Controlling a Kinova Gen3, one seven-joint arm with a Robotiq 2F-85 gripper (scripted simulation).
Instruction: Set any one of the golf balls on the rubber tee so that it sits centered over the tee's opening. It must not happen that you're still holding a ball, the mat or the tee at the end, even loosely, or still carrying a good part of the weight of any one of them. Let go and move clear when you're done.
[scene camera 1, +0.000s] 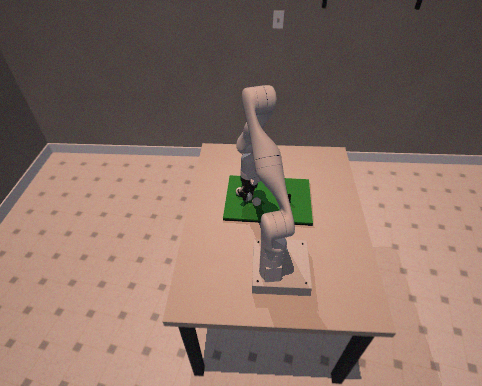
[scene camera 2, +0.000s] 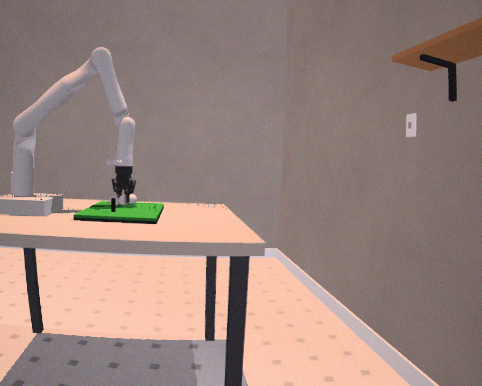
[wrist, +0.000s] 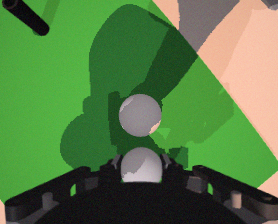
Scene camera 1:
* green mat: 235, 209
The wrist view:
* my gripper: 141, 163
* white golf ball: 140, 164
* green mat: 72, 73
